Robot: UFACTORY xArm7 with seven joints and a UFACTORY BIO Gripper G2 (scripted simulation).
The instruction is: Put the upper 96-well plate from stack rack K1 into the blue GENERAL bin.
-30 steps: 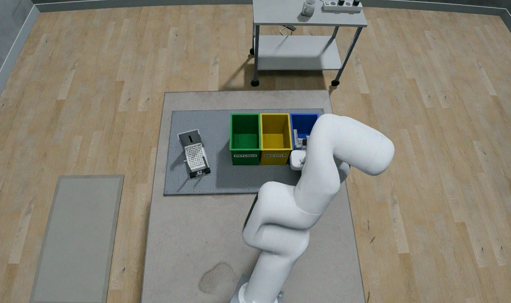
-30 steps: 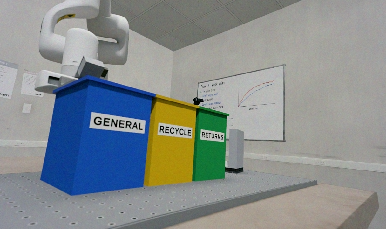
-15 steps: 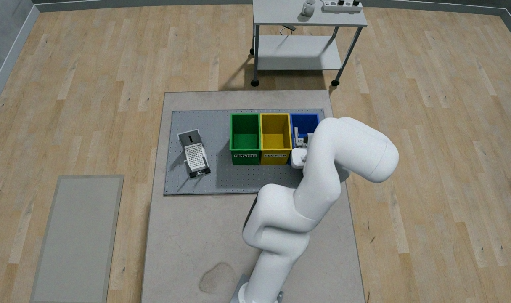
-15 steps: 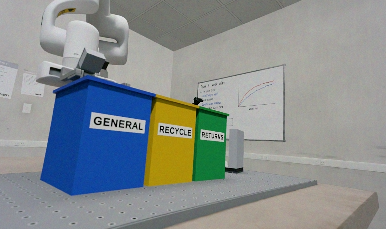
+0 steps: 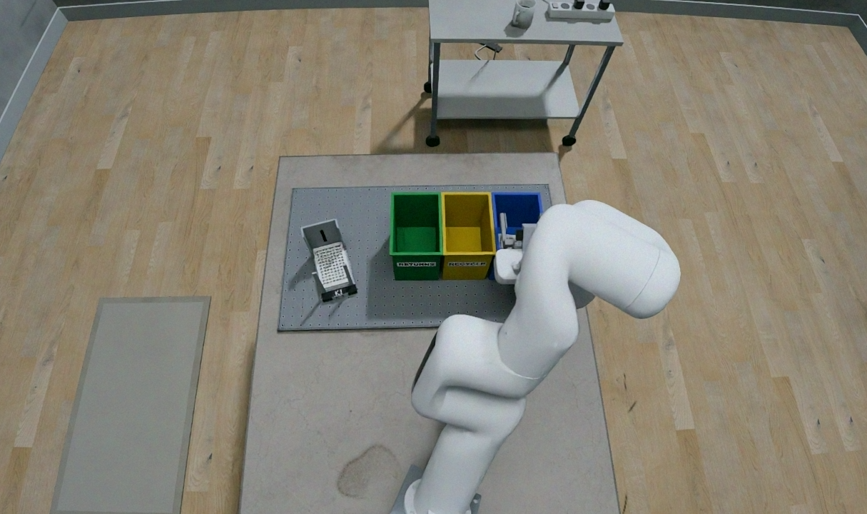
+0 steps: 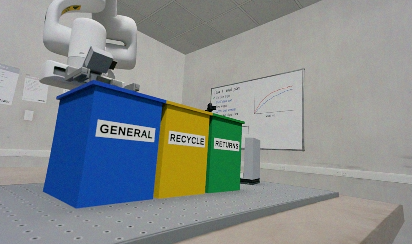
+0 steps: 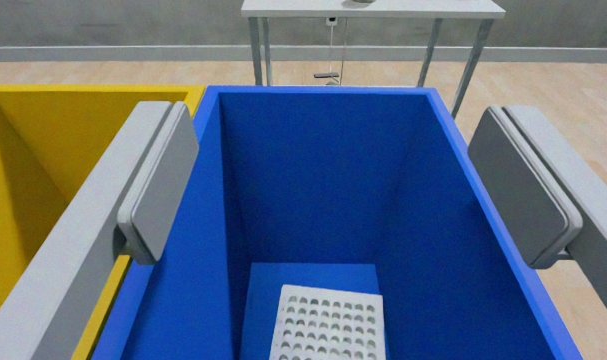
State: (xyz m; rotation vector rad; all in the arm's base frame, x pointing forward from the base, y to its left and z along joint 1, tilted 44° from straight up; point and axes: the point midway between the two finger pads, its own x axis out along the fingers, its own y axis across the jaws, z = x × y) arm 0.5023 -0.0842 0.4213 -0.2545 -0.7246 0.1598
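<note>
My gripper is now 20 mm short of the blue general bin and 130 mm above it. Round my hand: yellow recycle bin: 10 mm ahead, 130 mm to the left, 130 mm below; then green returns bin: 260 mm to the left, 130 mm below.
</note>
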